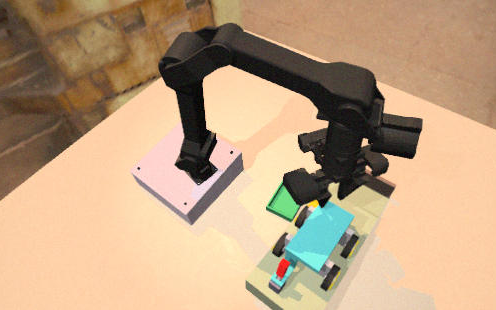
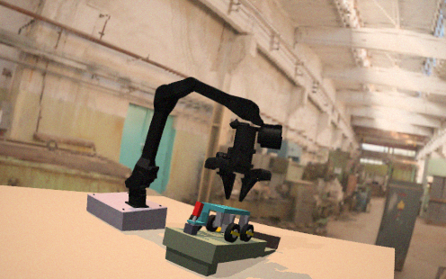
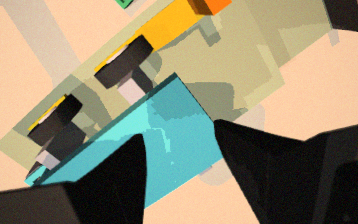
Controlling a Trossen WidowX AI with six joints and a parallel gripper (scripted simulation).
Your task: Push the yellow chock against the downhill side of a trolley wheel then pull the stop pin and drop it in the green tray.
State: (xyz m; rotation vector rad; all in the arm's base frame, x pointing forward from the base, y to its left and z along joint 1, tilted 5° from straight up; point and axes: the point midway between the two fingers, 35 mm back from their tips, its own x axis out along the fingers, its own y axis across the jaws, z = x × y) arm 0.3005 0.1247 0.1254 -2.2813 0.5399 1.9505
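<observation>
Now: gripper tip 16 cm to the left of the red-headed stop pin, 4 cm above it and 2 cm short of it. The rest, counted from my gripper tip: dark ramp lip 20 cm to the left, 14 cm below, 2 cm behind; yellow chock 9 cm below, 4 cm behind, 3 cm to the left; cyan trolley 6 cm to the right, 6 cm below, 3 cm ahead.
</observation>
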